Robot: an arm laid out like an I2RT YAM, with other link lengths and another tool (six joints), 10 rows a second.
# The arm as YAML. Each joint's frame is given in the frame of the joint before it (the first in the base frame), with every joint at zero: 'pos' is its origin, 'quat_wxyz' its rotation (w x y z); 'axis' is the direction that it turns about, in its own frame. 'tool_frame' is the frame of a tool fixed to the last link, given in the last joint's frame.
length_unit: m
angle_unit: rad
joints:
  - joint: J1
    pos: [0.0, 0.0, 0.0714]
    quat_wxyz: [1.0, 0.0, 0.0, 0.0]
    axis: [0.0, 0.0, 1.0]
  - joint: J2
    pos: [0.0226, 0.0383, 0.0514]
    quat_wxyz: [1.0, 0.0, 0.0, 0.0]
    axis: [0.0, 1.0, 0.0]
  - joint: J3
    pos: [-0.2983, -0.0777, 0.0]
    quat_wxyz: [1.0, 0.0, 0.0, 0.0]
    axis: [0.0, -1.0, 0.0]
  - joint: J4
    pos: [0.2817, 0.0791, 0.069]
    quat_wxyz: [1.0, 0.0, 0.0, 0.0]
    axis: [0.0, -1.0, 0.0]
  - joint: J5
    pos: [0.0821, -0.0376, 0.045]
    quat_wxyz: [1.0, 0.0, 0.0, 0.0]
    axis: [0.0, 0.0, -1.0]
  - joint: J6
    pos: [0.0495, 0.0, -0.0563]
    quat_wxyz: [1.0, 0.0, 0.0, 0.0]
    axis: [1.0, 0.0, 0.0]
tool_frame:
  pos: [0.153, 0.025, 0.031]
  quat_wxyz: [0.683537, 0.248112, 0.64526, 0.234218]
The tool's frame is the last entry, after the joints.
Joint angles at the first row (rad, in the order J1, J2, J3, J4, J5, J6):
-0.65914 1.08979 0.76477 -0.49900 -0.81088 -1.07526
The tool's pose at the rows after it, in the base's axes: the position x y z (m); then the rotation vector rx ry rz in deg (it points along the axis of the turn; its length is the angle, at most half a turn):
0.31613, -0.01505, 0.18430, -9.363, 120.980, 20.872
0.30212, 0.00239, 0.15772, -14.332, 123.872, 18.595
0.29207, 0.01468, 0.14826, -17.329, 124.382, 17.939
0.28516, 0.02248, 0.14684, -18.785, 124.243, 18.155
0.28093, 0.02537, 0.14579, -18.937, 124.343, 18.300
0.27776, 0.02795, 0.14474, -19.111, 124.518, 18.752
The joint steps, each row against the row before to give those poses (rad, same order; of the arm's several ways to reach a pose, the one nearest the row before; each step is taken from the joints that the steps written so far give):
0.03281 -0.04817 -0.05724 -0.06770 0.01731 -0.11956
0.05985 -0.04484 -0.06459 -0.00929 0.06989 -0.05352
0.03347 -0.04339 -0.03760 -0.00918 0.02224 -0.02167
0.01430 -0.03192 -0.01580 -0.01718 0.00042 -0.00928
0.00186 -0.01878 -0.00925 -0.01263 -0.00001 -0.00157
0.00142 -0.00893 -0.00504 -0.01164 -0.00297 -0.00308

